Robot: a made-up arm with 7 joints.
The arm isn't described. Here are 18 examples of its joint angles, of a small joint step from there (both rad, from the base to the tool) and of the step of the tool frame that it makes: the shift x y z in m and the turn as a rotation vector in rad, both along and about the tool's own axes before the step.
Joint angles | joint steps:
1: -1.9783 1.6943 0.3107 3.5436 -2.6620 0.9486 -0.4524 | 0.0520 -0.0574 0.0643 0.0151 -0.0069 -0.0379 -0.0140
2: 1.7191 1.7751 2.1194 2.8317 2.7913 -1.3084 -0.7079 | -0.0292 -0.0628 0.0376 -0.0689 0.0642 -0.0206 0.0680
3: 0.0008 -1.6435 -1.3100 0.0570 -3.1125 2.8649 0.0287 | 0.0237 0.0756 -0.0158 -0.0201 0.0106 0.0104 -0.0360
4: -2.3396 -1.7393 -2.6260 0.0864 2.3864 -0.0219 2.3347 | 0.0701 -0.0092 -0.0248 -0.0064 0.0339 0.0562 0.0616
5: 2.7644 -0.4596 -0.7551 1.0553 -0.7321 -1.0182 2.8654 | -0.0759 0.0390 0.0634 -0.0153 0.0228 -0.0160 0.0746
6: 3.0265 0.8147 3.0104 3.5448 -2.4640 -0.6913 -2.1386 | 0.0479 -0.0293 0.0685 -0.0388 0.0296 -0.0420 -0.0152
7: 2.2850 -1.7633 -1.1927 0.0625 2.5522 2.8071 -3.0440 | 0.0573 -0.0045 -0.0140 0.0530 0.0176 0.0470 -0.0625
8: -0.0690 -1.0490 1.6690 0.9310 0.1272 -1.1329 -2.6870 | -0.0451 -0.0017 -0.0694 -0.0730 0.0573 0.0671 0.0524
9: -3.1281 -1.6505 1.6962 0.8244 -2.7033 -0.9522 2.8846 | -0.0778 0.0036 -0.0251 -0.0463 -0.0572 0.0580 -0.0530
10: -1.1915 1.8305 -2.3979 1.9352 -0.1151 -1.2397 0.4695 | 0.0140 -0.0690 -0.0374 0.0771 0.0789 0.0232 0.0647
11: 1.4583 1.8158 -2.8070 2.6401 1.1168 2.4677 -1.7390 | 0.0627 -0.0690 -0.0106 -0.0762 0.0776 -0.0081 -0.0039
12: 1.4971 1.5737 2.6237 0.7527 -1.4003 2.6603 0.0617 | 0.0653 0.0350 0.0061 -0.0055 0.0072 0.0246 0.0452
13: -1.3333 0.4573 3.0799 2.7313 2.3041 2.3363 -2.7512 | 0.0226 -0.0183 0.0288 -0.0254 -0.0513 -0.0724 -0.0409
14: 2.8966 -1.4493 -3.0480 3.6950 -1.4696 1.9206 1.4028 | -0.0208 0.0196 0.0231 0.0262 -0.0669 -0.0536 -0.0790
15: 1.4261 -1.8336 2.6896 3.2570 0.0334 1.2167 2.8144 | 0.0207 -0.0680 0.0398 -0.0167 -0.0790 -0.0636 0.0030
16: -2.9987 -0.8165 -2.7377 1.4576 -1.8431 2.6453 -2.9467 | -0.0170 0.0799 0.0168 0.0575 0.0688 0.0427 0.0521
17: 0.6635 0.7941 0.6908 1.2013 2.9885 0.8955 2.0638 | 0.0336 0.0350 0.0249 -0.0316 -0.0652 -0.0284 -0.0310
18: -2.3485 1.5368 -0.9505 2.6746 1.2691 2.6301 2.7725 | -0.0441 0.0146 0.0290 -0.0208 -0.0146 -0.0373 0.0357
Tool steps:
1: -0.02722 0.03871 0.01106 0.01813 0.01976 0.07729
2: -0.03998 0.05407 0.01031 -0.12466 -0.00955 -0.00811
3: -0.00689 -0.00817 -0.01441 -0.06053 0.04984 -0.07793
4: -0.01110 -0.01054 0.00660 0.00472 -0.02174 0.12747
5: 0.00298 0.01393 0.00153 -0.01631 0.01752 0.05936
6: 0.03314 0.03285 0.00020 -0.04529 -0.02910 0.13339
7: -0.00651 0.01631 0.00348 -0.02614 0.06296 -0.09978
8: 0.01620 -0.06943 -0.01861 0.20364 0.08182 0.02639
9: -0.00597 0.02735 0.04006 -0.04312 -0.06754 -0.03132
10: 0.02103 0.05310 0.00173 -0.10945 0.06775 0.04498
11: -0.07095 -0.02451 -0.02760 -0.06226 0.16578 0.00980
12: 0.00539 -0.00660 -0.00131 0.01185 0.02983 -0.01083
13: -0.00686 -0.01772 -0.02027 -0.05700 -0.07648 -0.00815
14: 0.03393 -0.00046 0.01119 0.02131 0.04616 -0.01308
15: 0.00586 0.03525 0.04321 0.01814 0.01279 -0.05207
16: 0.01113 -0.05037 0.04185 -0.12024 0.10058 0.07048
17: 0.01182 -0.04833 -0.01433 0.12773 0.04518 -0.03604
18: 0.00219 -0.03871 -0.00530 -0.05204 -0.03774 0.05254
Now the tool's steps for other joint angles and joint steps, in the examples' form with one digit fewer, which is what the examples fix.
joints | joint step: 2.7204 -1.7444 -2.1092 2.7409 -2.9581 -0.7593 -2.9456 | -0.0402 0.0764 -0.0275 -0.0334 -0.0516 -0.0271 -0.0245
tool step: 0.0117 -0.0312 -0.0298 -0.0337 0.0145 -0.1148
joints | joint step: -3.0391 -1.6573 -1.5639 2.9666 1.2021 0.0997 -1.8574 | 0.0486 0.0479 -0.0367 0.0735 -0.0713 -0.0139 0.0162
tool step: 0.0262 -0.0299 0.0004 0.0066 0.0322 -0.1043
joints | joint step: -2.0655 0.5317 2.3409 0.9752 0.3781 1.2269 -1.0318 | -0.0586 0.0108 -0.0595 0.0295 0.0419 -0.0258 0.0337
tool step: -0.0314 0.0238 -0.0468 -0.0677 0.1155 0.1294
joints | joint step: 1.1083 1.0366 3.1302 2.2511 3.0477 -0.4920 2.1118 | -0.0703 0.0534 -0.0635 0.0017 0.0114 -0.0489 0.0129
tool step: 0.0091 0.0239 -0.0334 -0.0488 -0.0701 -0.0491
